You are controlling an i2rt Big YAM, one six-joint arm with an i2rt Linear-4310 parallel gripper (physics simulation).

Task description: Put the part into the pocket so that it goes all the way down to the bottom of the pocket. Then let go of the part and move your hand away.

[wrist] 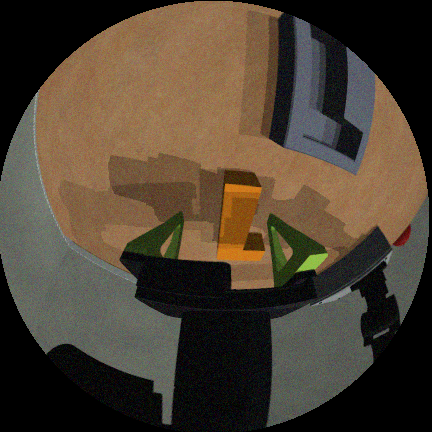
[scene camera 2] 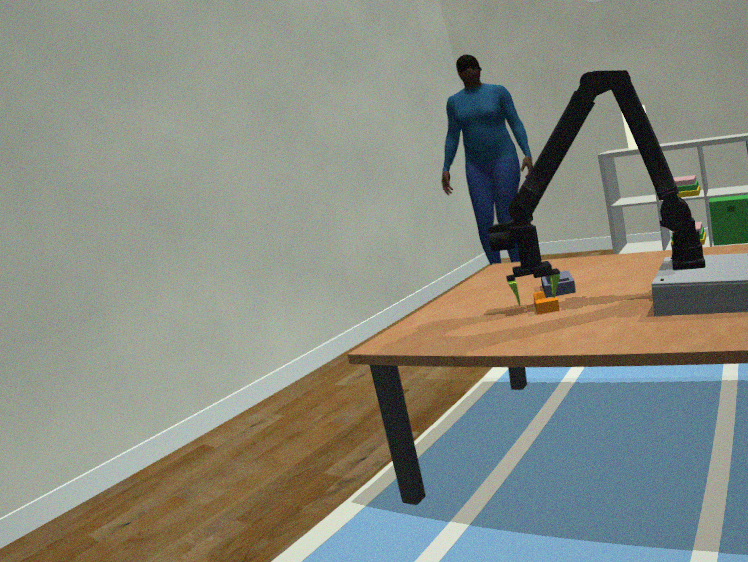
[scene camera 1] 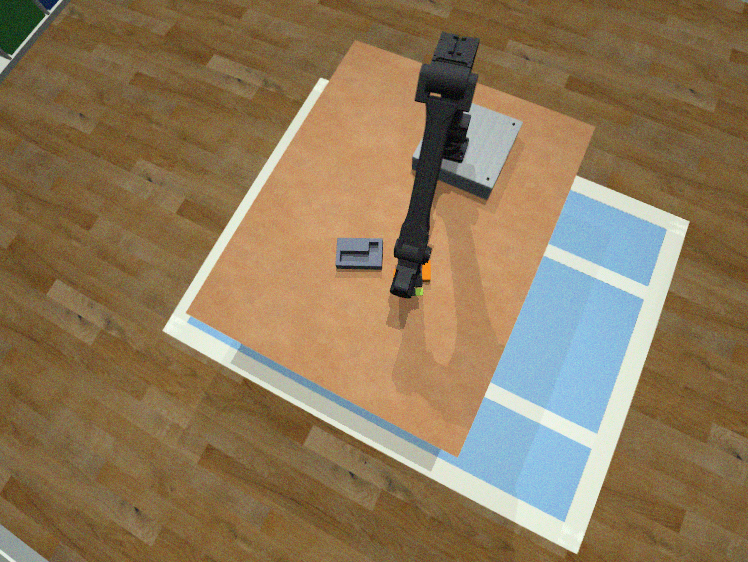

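Pixels of known places: gripper, fingertip midpoint: (wrist: 225, 216) (scene camera 2: 537, 302); arm's base, link origin: (wrist: 368, 274) (scene camera 2: 688, 263) (scene camera 1: 447, 147).
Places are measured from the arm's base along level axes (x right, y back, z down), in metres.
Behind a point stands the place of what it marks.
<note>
The orange L-shaped part (scene camera 1: 426, 271) @(x -0.054, y -0.395, z 0.045 m) (scene camera 2: 546, 305) @(x -0.065, y -0.390, z 0.055 m) (wrist: 239, 217) @(x 0.004, y -0.421, z 0.045 m) lies flat on the table. In the wrist view its long leg points away from the hand, and its short foot sticks out to the right at the near end. The blue-grey block (scene camera 1: 349, 243) @(x 0.194, y -0.383, z 0.040 m) (scene camera 2: 566, 288) @(x 0.096, y -0.361, z 0.059 m) (wrist: 361, 85) has an empty L-shaped pocket and sits on the table, apart from the part. My gripper (scene camera 2: 536, 300) @(x -0.011, y -0.428, z 0.060 m) (wrist: 225, 216) @(x -0.011, y -0.428, z 0.060 m) is open, its green fingers pointing down low over the part, one on each side of it in the wrist view. In scene camera 1 the arm hides much of the part and fingers.
The arm's grey base plate (scene camera 1: 492, 142) @(x -0.131, y 0.059, z 0.000 m) (scene camera 2: 695, 297) @(x -0.184, y 0.005, z 0.035 m) stands on the brown table (scene camera 1: 290, 199) @(x 0.442, y -0.284, z 0.075 m) (scene camera 2: 435, 338) @(x -0.203, y -0.656, z 0.075 m). The block is to the left of the hand in scene camera 1. A person (scene camera 2: 483, 126) and a shelf unit (scene camera 2: 609, 199) stand beyond the table.
</note>
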